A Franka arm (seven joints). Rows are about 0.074 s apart.
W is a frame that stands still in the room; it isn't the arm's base.
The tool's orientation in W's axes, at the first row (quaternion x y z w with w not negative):
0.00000 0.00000 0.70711 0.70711
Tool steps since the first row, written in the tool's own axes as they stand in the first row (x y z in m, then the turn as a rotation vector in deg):
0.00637 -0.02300 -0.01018 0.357 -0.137 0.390
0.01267 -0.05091 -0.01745 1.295 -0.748 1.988
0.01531 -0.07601 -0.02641 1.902 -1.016 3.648
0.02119 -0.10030 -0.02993 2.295 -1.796 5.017
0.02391 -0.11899 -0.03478 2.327 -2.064 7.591
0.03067 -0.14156 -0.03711 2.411 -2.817 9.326
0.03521 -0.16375 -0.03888 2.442 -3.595 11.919
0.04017 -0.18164 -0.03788 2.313 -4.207 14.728
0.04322 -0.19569 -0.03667 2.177 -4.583 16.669
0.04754 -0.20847 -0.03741 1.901 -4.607 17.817
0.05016 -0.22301 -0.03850 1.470 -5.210 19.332
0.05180 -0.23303 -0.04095 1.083 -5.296 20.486
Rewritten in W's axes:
0.02300 0.00637 -0.01018 0.137 0.357 0.390
0.05091 0.01267 -0.01745 0.748 1.295 1.988
0.07601 0.01531 -0.02641 1.016 1.902 3.648
0.10030 0.02119 -0.02993 1.796 2.295 5.017
0.11899 0.02391 -0.03478 2.064 2.327 7.591
0.14156 0.03067 -0.03711 2.817 2.411 9.326
0.16375 0.03521 -0.03888 3.595 2.442 11.919
0.18164 0.04017 -0.03788 4.207 2.313 14.728
0.19569 0.04322 -0.03667 4.583 2.177 16.669
0.20847 0.04754 -0.03741 4.607 1.901 17.817
0.22301 0.05016 -0.03850 5.210 1.470 19.332
0.23303 0.05180 -0.04095 5.296 1.083 20.486

